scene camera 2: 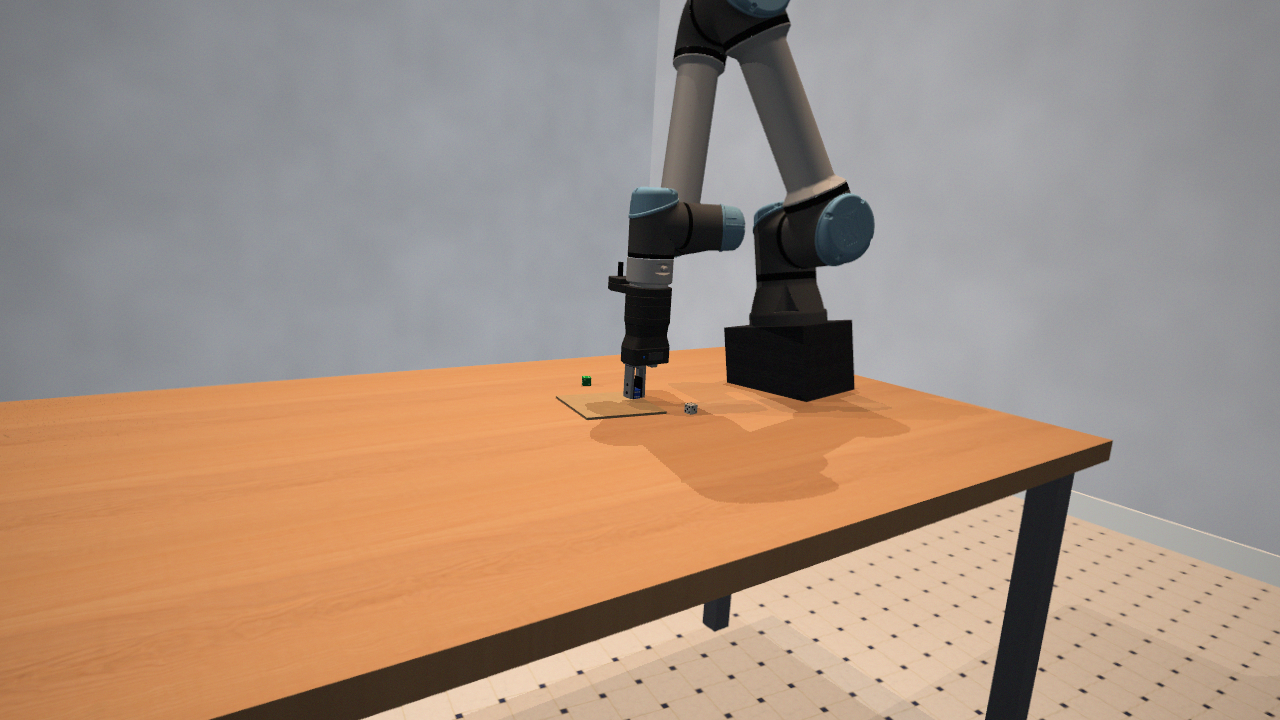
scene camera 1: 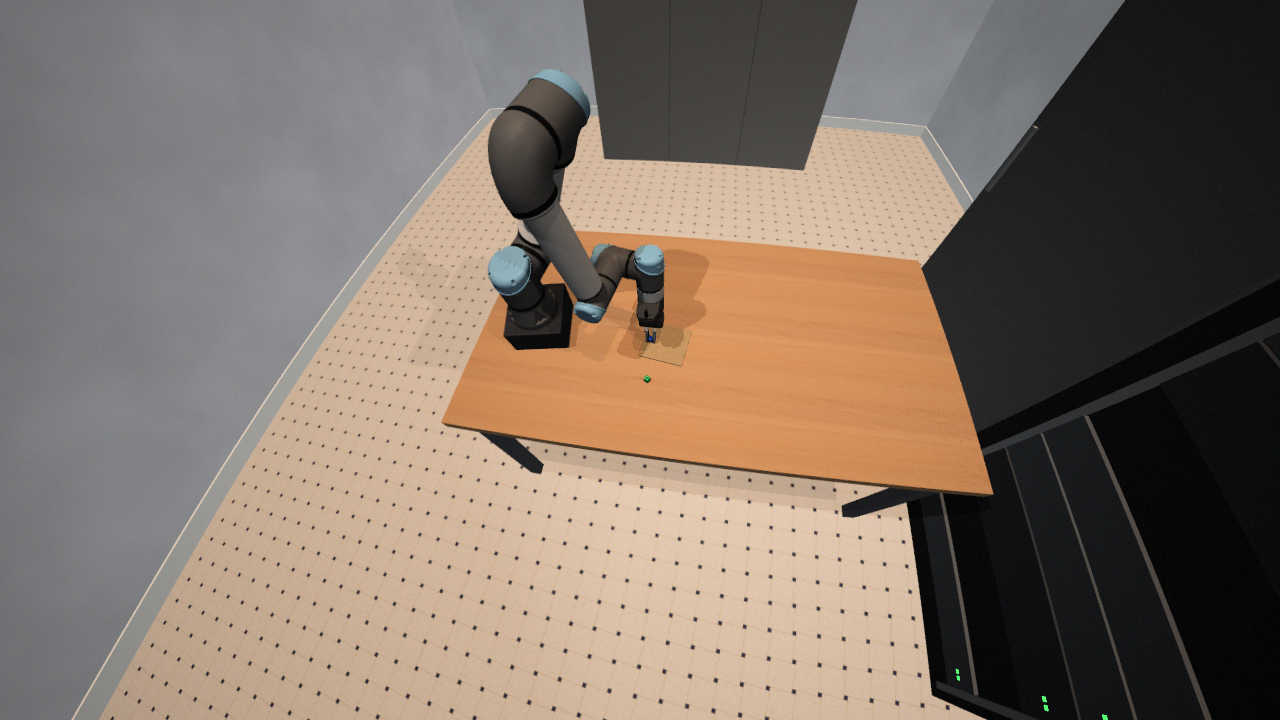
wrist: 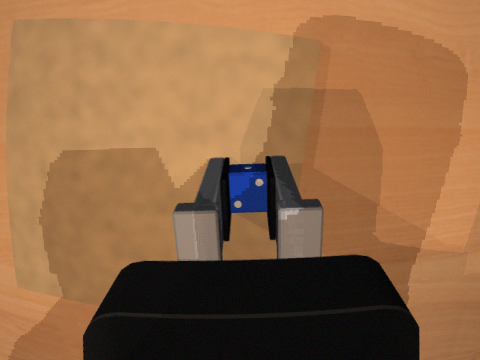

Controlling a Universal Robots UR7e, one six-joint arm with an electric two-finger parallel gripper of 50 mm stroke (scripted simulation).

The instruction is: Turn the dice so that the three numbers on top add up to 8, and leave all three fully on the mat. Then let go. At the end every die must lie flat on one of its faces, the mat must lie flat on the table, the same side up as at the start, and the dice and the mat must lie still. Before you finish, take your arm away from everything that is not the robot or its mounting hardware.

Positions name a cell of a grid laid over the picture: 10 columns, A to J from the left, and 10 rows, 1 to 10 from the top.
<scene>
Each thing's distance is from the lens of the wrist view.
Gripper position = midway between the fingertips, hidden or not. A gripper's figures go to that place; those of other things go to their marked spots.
gripper (wrist: F6): 0.16 m
mat (wrist: C4): 0.17 m
blue die (wrist: F6): 0.15 m
</scene>
